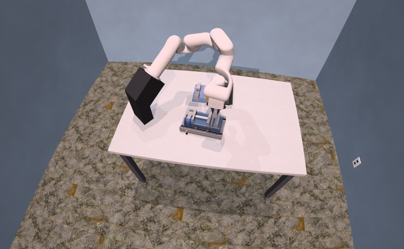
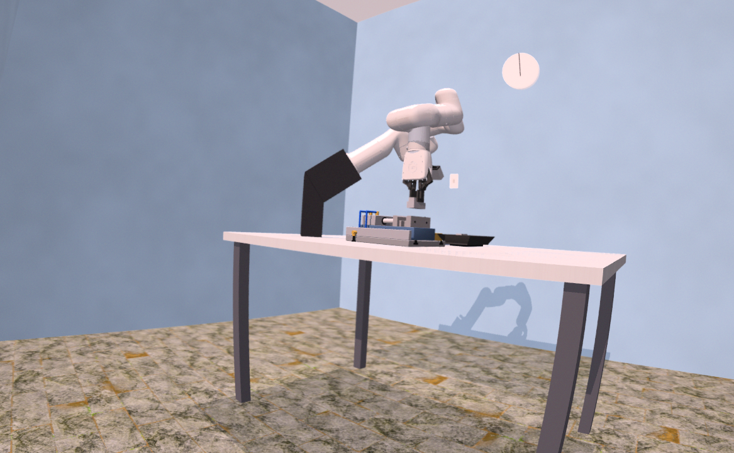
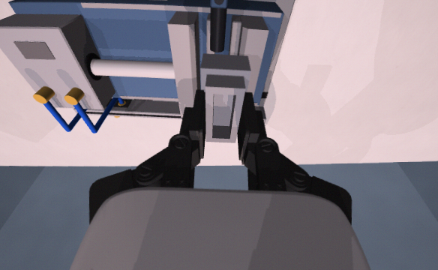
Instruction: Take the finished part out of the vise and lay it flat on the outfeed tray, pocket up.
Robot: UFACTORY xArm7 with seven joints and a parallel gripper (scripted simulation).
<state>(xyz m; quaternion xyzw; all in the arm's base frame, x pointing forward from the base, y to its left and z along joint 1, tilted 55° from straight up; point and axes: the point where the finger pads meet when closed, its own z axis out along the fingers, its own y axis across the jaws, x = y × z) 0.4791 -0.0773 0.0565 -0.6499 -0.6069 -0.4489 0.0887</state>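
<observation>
Now: hand 9 cm past the white piston rod, 9 cm above it and 3 cm to the left of it. Round my hand: grey cylinder block 17 cm behind, 9 cm below, 4 cm to the right; yellow knob 15 cm behind, 14 cm to the right, 14 cm below; orange block 22 cm to the left, 14 cm below, 14 cm behind.
</observation>
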